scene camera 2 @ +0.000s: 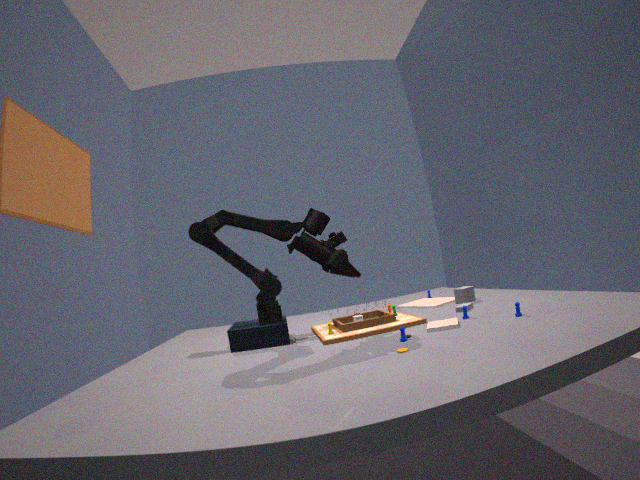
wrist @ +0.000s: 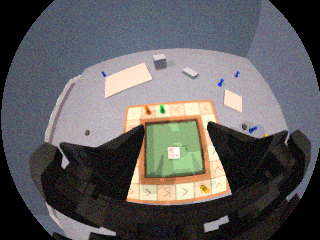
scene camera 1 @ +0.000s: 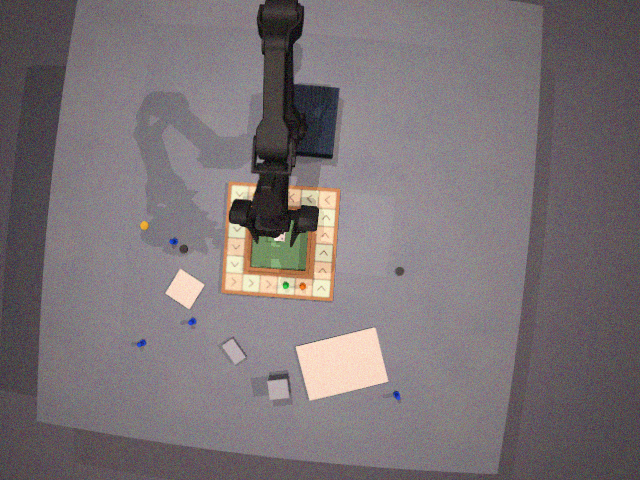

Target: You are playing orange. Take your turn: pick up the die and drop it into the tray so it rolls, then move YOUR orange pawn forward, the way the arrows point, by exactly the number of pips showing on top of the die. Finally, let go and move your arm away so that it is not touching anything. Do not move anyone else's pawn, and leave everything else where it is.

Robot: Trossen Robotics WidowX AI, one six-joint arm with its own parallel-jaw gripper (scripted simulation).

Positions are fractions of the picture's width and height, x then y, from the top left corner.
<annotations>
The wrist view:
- gripper: 0.55, 0.53
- large pale card: 0.43, 0.31
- green tray: 0.57, 0.56
</annotations>
